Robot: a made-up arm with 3 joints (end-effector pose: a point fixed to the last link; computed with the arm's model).
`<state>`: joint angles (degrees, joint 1 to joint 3).
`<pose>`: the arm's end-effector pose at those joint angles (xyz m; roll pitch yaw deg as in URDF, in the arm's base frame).
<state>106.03 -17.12 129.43</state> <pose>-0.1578 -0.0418 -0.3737 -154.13 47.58 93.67</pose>
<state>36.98 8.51 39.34</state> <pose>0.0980 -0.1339 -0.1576 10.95 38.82 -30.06</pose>
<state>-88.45 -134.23 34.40</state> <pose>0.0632 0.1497 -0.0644 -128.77 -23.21 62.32</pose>
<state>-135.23 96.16 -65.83</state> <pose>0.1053 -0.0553 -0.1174 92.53 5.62 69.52</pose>
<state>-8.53 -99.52 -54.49</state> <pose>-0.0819 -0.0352 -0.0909 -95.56 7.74 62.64</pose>
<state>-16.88 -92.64 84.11</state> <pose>0.2283 -0.1662 -0.0795 -90.27 -2.63 -67.22</pose>
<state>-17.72 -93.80 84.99</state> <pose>0.2306 -0.1650 -0.0756 -90.33 -3.79 -67.26</pose>
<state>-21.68 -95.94 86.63</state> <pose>0.2412 -0.1526 -0.0682 -90.35 -5.93 -64.93</pose>
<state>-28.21 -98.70 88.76</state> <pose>0.2569 -0.1288 -0.0581 -90.19 -8.70 -60.54</pose>
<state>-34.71 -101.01 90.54</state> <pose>0.2697 -0.1025 -0.0494 -89.89 -11.01 -55.84</pose>
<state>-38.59 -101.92 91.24</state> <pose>0.2760 -0.0854 -0.0459 -89.74 -11.92 -52.68</pose>
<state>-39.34 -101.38 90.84</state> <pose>0.2771 -0.0810 -0.0480 -89.83 -11.38 -51.52</pose>
